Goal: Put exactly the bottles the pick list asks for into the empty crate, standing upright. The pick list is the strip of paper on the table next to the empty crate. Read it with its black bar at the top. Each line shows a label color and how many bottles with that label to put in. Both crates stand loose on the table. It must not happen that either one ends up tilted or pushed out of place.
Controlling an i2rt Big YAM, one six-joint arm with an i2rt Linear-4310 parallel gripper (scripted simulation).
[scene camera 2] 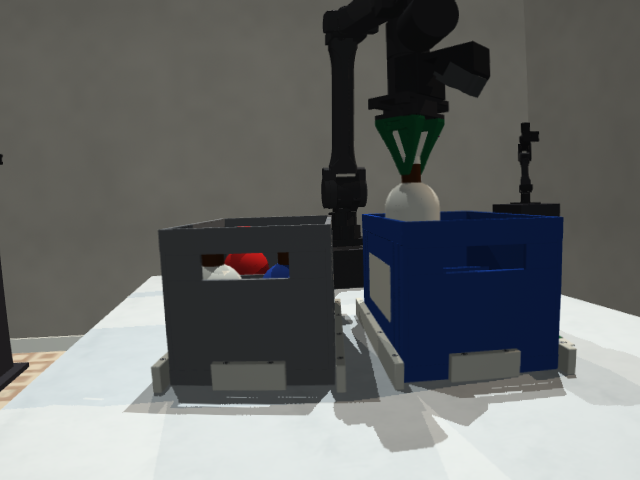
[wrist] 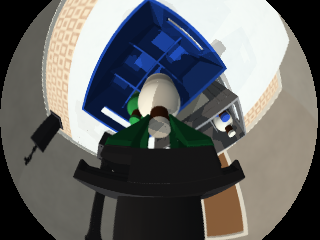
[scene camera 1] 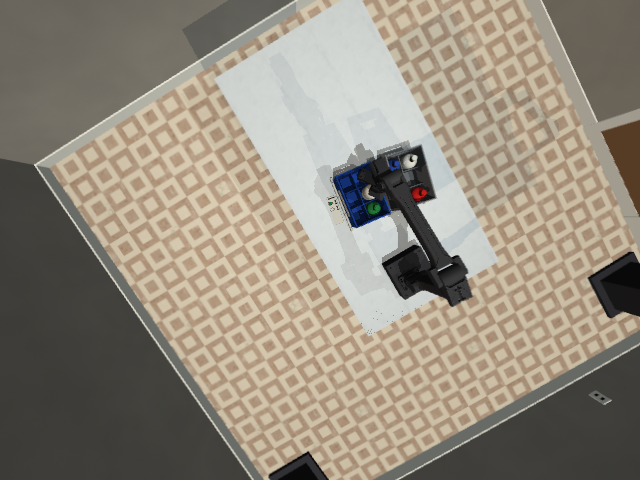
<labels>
dark grey crate: scene camera 2; wrist; scene camera 1 419, 176
same spot on dark grey crate: [wrist: 216, 98] = [scene camera 2: 332, 259]
</labels>
